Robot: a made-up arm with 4 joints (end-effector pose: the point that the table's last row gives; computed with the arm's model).
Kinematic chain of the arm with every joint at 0, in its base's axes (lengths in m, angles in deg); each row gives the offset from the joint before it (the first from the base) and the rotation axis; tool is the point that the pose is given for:
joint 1: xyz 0 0 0.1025 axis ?
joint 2: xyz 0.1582 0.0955 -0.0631 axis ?
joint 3: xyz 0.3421 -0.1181 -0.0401 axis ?
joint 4: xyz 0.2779 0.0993 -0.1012 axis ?
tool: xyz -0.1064 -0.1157 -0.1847
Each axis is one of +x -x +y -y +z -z.
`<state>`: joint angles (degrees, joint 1 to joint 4).
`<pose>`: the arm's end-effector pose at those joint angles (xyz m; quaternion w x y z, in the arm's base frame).
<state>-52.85 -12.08 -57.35 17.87</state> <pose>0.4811 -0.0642 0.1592 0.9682 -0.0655 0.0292 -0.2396</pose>
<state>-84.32 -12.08 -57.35 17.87</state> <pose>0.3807 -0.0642 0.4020 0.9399 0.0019 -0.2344 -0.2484</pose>
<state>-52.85 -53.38 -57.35 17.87</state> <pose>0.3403 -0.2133 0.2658 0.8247 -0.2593 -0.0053 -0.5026</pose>
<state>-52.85 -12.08 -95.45 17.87</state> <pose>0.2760 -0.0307 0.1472 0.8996 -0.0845 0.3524 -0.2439</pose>
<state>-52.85 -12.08 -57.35 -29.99</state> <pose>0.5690 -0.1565 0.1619 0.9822 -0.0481 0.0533 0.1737</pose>
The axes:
joint 1: +y
joint 2: +x
joint 3: -y
joint 4: -z

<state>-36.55 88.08 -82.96 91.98</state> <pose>0.1782 0.3383 0.2599 0.8910 0.0396 0.4486 -0.0579</pose>
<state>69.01 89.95 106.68 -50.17</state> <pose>0.0249 -0.2326 -0.6253 0.9058 -0.0728 -0.2181 -0.3558</pose>
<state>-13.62 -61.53 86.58 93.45</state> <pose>0.7953 0.2384 0.1995 0.5993 0.1980 -0.7513 -0.1928</pose>
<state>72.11 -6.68 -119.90 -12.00</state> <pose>-0.0611 -0.0656 -0.0788 0.1014 -0.0508 -0.9930 0.0344</pose>
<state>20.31 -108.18 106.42 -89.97</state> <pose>0.5962 0.5319 -0.1977 0.2087 0.5399 0.0265 -0.8150</pose>
